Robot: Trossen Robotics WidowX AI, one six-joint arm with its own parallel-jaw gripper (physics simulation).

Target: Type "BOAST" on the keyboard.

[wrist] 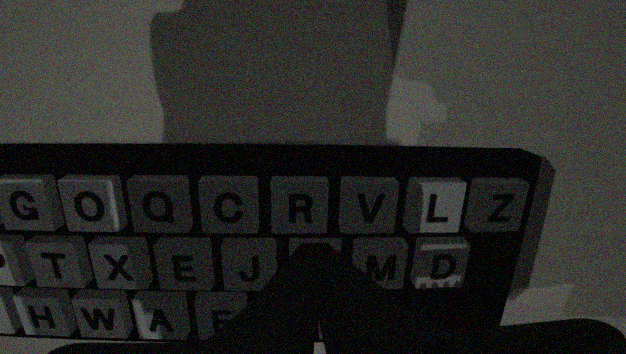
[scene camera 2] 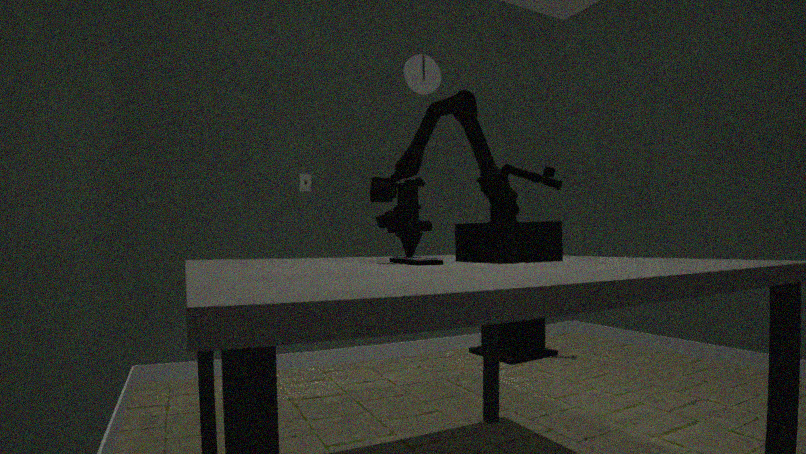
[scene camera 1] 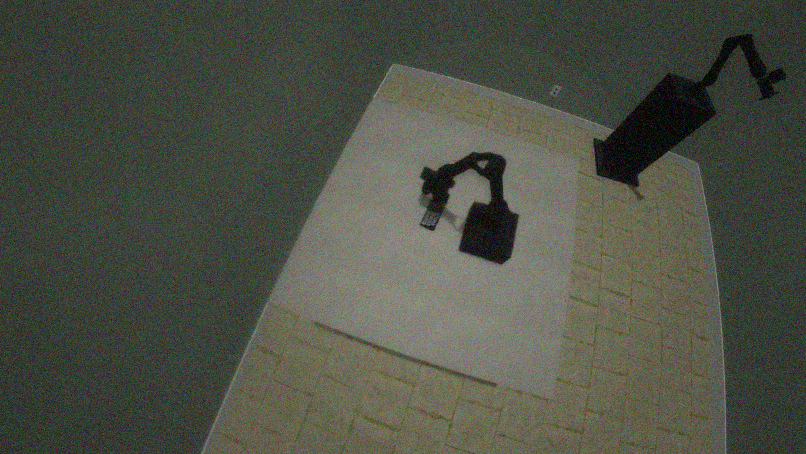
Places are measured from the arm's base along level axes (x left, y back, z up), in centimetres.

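Pixels of known places: gripper, fingertip midpoint: point(wrist: 314, 255) point(scene camera 1: 437, 202); arm's base, link origin: point(scene camera 2: 502, 222) point(scene camera 1: 495, 222).
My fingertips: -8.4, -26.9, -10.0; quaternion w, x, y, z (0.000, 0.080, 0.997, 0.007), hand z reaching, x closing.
Ahead of a thing's pixels: the offset from my fingertips to its middle, as dx, dy, dz. Level surfaces: height alone.
The black keyboard {+3.6, -0.5, -0.3} point(scene camera 1: 429, 219) point(scene camera 2: 426, 261) point(wrist: 300, 159) lies flat on the table, with grey letter keys. In the wrist view, the O key {+6.2, -3.1, +0.2} point(wrist: 89, 206) is in the upper row at the left, the T key {+8.2, -1.4, +0.2} point(wrist: 53, 265) in the middle row, and the A key {+5.5, +1.2, +0.2} point(wrist: 161, 318) in the lower row. My gripper point(scene camera 2: 410, 256) point(wrist: 314, 255) is shut and empty, pointing down. Its tips cover most of the key between J and M, whose letter is hidden. I cannot tell whether they touch it. The B and S letters do not show in the wrist view.
The arm's dark base block point(scene camera 1: 488, 234) point(scene camera 2: 509, 242) stands on the table {dz -1.1} point(scene camera 1: 417, 298) point(scene camera 2: 315, 281) beside the keyboard. A second dark arm on a tall pedestal point(scene camera 1: 657, 126) stands on the floor beyond the table. The gripper's fingers hide part of the lower key row.
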